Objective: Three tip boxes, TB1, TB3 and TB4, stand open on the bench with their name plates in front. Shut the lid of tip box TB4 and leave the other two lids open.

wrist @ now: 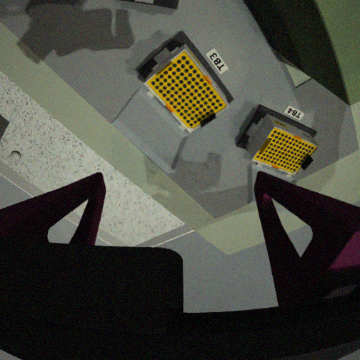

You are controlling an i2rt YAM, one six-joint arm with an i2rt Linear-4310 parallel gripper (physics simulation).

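Tip box TB4 [285, 150] stands at the right, its yellow grid of tips bare; a part of its clear open lid [258, 181] shows below it, partly hidden by my right finger. Its name plate [294, 112] lies above it. Tip box TB3 [187, 90] stands upper middle, with its clear lid [150, 130] open towards the lower left and its name plate [217, 60] at its upper right. A dark edge of another box [165, 3] shows at the top; its name plate does not show. My gripper [179, 180] is open and empty, its right fingertip just below TB4 in the view.
A speckled pale strip [100, 165] runs along the bench's edge at the left and lower middle. A large dark green shape [305, 45] fills the upper right. A grey floor-like area [225, 280] shows between the fingers. Shadows lie at the upper left.
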